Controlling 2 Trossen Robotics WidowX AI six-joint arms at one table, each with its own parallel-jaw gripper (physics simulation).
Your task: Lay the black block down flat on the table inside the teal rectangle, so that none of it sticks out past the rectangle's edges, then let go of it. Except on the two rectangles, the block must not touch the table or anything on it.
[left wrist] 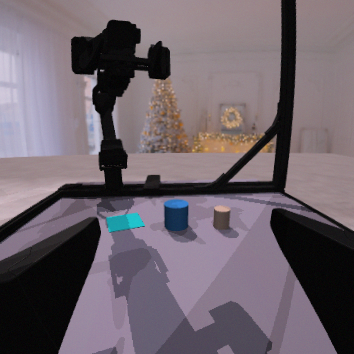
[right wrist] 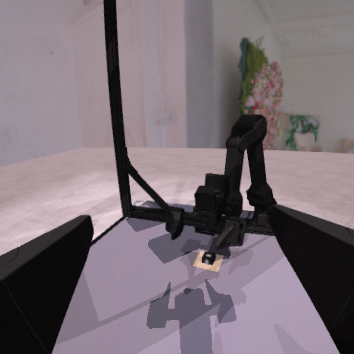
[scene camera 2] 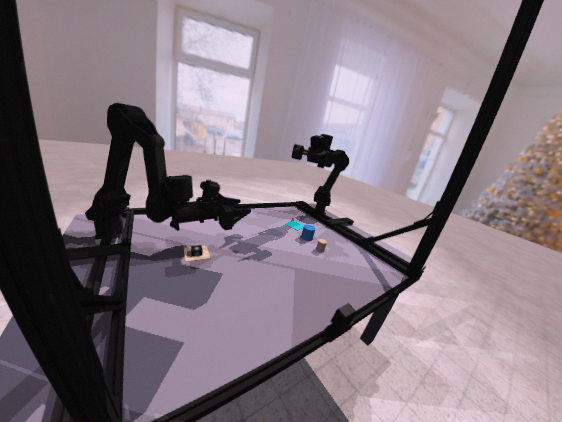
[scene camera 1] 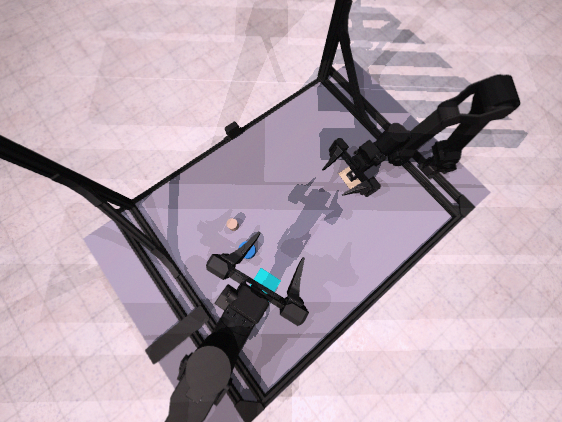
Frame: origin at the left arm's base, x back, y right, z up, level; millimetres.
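Seen in the pictures: left gripper, fingertip midpoint: (left wrist: 185,221) (right wrist: 193,242) (scene camera 2: 245,205) (scene camera 1: 332,182); right gripper, fingertip midpoint: (left wrist: 132,39) (right wrist: 182,218) (scene camera 2: 302,153) (scene camera 1: 281,244); left arm's base, origin of the base link: (right wrist: 260,221) (scene camera 2: 109,233) (scene camera 1: 429,168); right arm's base, origin of the base link: (left wrist: 113,185) (scene camera 2: 319,212).
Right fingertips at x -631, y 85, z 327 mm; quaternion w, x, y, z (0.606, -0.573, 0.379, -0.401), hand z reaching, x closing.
Offsets run from my right fingertips to a thing's top centre. "spot": to the spot under its first point.
The small black block @[dx +387, dy +62, dz -327 mm] (scene camera 1: 352,175) (scene camera 2: 196,251) (right wrist: 208,258) sits on the beige rectangle @[spot: dx +359, dy +72, dz -345 mm] (scene camera 1: 344,178) (scene camera 2: 203,258) (right wrist: 201,266). My left gripper (scene camera 1: 334,181) (scene camera 2: 244,205) is open and empty. It points level above the table, behind and to the right of the block in scene camera 2; in scene camera 1 its fingers spread on either side of the beige rectangle. The teal rectangle @[spot: dx -71, dy -39, dz -345 mm] (scene camera 1: 266,278) (scene camera 2: 295,226) (left wrist: 125,222) lies bare on the table. My right gripper (scene camera 1: 281,246) is open and empty, high above the teal rectangle's area.
A blue cylinder @[dx -68, dy +67, dz -294 mm] (scene camera 1: 248,250) (scene camera 2: 308,233) (left wrist: 176,215) stands beside the teal rectangle. A smaller tan cylinder @[dx -59, dy +165, dz -304 mm] (scene camera 1: 232,224) (scene camera 2: 321,245) (left wrist: 222,218) stands next to the blue one. A black frame (scene camera 1: 360,346) (scene camera 2: 260,385) edges the table, with posts rising from its corners.
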